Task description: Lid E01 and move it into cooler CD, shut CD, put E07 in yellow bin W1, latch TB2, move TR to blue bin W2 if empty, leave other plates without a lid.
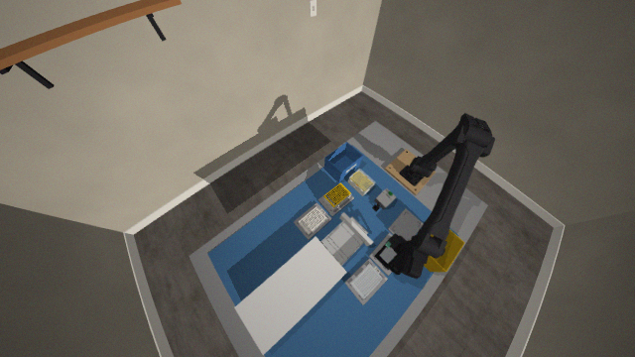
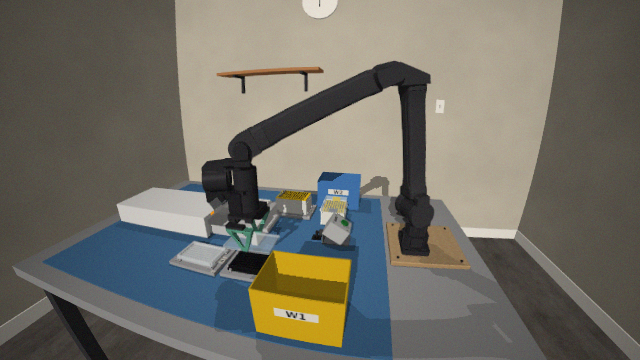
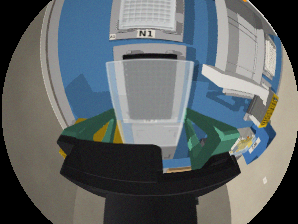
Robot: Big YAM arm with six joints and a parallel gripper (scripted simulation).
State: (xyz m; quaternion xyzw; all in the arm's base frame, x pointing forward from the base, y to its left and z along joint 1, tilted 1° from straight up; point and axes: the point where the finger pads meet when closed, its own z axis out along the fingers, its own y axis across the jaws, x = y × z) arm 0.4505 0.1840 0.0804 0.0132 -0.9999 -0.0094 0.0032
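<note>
Now: hand 70 mm above the black plate. The rest, counted from my hand: grey plate lid: right at my hand; grey lid park nest: 170 mm behind, 90 mm below, 20 mm to the right; yellow bin W1: 180 mm behind, 130 mm to the left, 50 mm below.
</note>
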